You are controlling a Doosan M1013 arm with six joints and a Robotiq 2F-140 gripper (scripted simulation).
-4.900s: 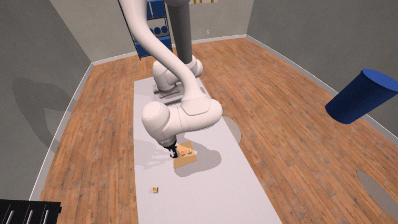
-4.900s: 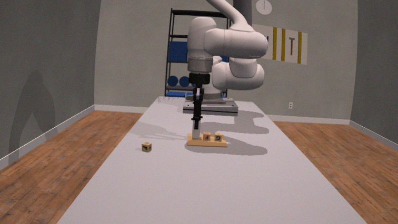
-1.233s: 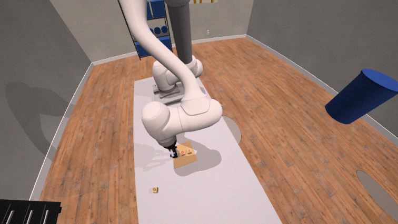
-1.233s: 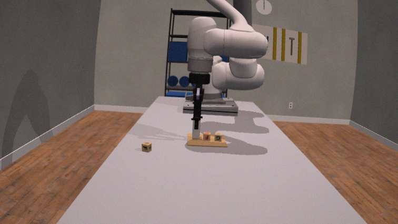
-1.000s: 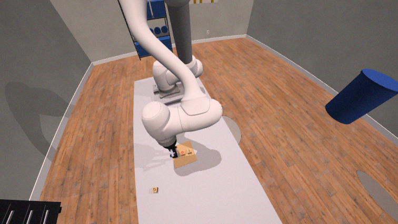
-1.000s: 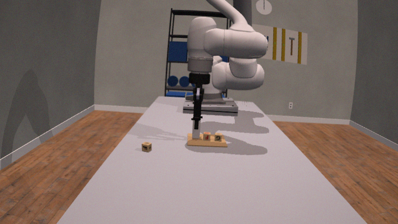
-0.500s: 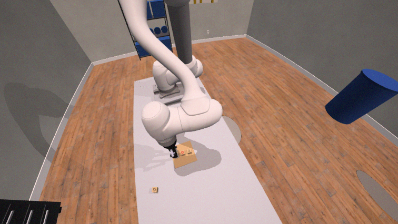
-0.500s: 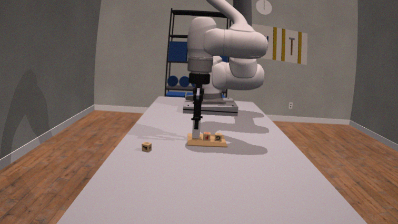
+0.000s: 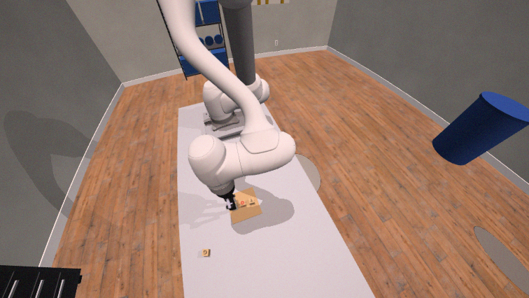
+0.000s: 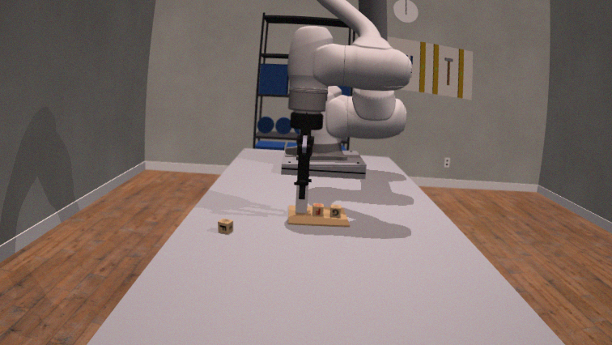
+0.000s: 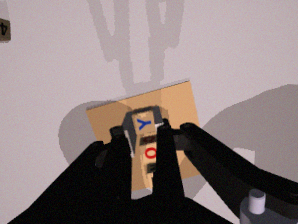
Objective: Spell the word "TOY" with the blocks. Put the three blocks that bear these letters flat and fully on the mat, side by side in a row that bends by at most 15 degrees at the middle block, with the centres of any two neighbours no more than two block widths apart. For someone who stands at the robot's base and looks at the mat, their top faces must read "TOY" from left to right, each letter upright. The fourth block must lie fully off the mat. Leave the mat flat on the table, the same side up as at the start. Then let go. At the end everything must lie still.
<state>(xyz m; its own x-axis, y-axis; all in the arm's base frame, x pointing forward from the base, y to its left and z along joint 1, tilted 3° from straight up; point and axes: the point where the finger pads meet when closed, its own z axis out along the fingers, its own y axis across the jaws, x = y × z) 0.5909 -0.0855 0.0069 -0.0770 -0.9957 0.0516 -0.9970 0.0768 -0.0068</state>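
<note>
Right now my hand is 40 mm to the right of the tan mat and 40 mm above it. Also, from my hand: T block 80 mm to the left, 30 mm below, 10 mm ahead.
</note>
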